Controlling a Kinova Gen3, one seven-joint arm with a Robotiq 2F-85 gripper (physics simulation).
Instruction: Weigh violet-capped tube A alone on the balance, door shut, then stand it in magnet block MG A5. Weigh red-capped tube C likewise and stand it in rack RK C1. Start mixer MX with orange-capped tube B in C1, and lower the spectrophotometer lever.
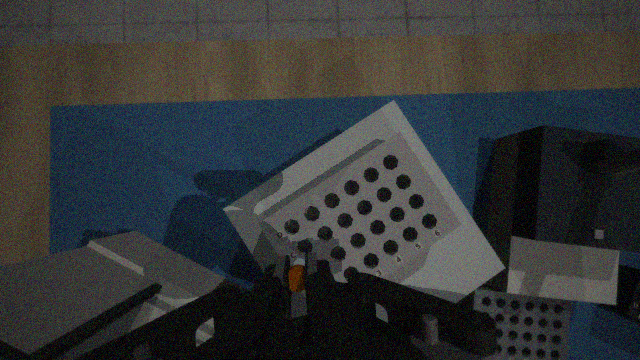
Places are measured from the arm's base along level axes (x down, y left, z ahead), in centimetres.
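Where they show: gripper, between the fingertips: [298,269].
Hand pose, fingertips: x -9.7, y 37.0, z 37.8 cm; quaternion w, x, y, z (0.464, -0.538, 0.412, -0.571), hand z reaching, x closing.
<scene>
Things, the pixels of their top centre, and the offset from my fingertips. "spot": a spot on its surface instead. Level surfaces: height alone.
- orange-capped tube B, centre of its top: [297,281] dx -2.3, dy +0.0, dz +0.0 cm
- grey box-like device, a spot on its surface: [75,285] spot: dx +6.3, dy +18.2, dz -5.6 cm
- large dark device, a spot on its surface: [565,190] spot: dx +11.9, dy -28.2, dz +9.5 cm
- pale open tray, a spot on its surface: [562,287] spot: dx +15.4, dy -32.5, dz -1.9 cm
- grey rack, centre of its top: [520,328] dx +16.8, dy -29.0, dz -8.0 cm
- blue mat, height of its surface: dx +19.9 cm
- wooden table, height of its surface: dx +20.2 cm
The orange-capped tube B [297,278] is upright between the fingers of my gripper [298,269], which is shut on it. The tube is at the lower-left part of the hole block on a white device, probably mixer MX [430,175], which stands rotated on the mat. The block has rows of dark holes, with numbers 3 to 6 along one edge and letters at the left corner. The fingers and their shadow hide the lower-left holes, so I cannot tell whether the tube's bottom is in a hole. The violet and red caps do not show.
A grey box-like device [75,285] stands at the lower left. A large dark device [565,190] stands at the right, with a pale open tray [562,287] before it. A grey rack [564,327] is at the lower right. A blue mat [120,140] lies on the wooden table [200,75].
</scene>
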